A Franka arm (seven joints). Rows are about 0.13 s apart.
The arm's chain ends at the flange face. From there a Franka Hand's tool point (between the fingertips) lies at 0.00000 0.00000 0.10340 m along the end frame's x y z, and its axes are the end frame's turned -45 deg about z.
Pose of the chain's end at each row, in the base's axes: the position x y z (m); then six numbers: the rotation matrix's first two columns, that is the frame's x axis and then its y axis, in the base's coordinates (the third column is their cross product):
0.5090 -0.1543 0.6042 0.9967 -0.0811 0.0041 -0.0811 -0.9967 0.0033
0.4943 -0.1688 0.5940 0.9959 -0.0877 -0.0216 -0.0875 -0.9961 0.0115
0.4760 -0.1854 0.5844 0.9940 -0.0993 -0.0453 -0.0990 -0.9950 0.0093
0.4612 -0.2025 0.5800 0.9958 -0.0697 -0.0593 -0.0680 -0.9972 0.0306
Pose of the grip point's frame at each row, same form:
0.5094 -0.1547 0.5008 0.7621 0.6474 0.0006 0.6474 -0.7621 0.0052
0.4920 -0.1698 0.4906 0.7661 0.6423 -0.0234 0.6423 -0.7664 -0.0071
0.4712 -0.1859 0.4811 0.7729 0.6334 -0.0386 0.6329 -0.7738 -0.0255
0.4549 -0.2052 0.4768 0.7522 0.6558 -0.0636 0.6561 -0.7544 -0.0203

